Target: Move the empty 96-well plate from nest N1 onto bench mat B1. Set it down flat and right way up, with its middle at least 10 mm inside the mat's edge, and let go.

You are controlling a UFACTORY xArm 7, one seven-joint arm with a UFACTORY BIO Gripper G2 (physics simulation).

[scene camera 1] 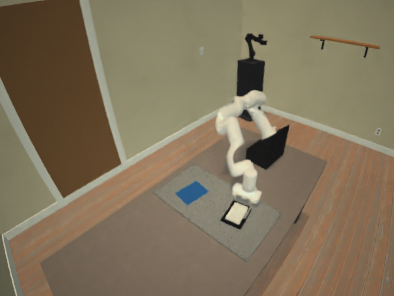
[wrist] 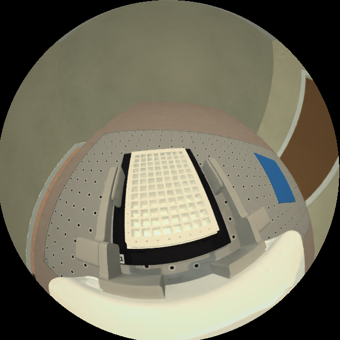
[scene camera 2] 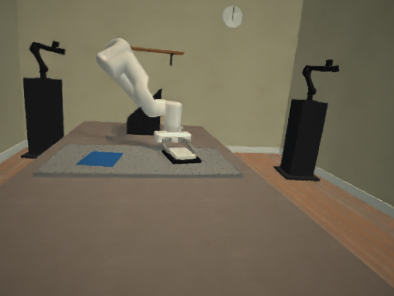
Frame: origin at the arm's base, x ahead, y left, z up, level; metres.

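Seen in the pictures: end effector, tool point: (scene camera 1: 236,211) (scene camera 2: 180,150); arm's base, origin of the base link: (scene camera 1: 269,135).
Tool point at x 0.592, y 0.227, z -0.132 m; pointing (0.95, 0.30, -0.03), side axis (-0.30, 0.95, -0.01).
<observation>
Offsets run from my tool point to a thing's middle. Level surfaces: height alone.
The cream 96-well plate @[0.001 m ahead, 0.004 m left, 0.012 m down] (scene camera 1: 236,213) (scene camera 2: 181,153) (wrist: 167,200) sits flat and wells up in the black nest N1 @[0.001 m ahead, 0.004 m left, 0.023 m down] (scene camera 1: 230,224) (scene camera 2: 187,162) (wrist: 175,253). My gripper (scene camera 1: 243,206) (scene camera 2: 180,149) (wrist: 166,181) is open and points down over the nest. Its two fingers stand on either side of the plate, with a narrow gap showing on each side in the wrist view. The blue bench mat B1 @[0.029 m down] (scene camera 1: 192,192) (scene camera 2: 100,159) (wrist: 277,180) lies bare on the same board, to the right of the gripper in the wrist view and left of the nest in both scene views.
The nest and mat are on a grey perforated board @[0.031 m down] (scene camera 1: 206,217) (scene camera 2: 140,167) (wrist: 95,185) on a brown table @[0.044 m down] (scene camera 1: 135,240) (scene camera 2: 190,225). A black angular block (scene camera 1: 267,150) (scene camera 2: 142,122) stands by the arm's base. Black pedestals (scene camera 2: 44,115) (scene camera 2: 304,140) stand beyond the table.
</observation>
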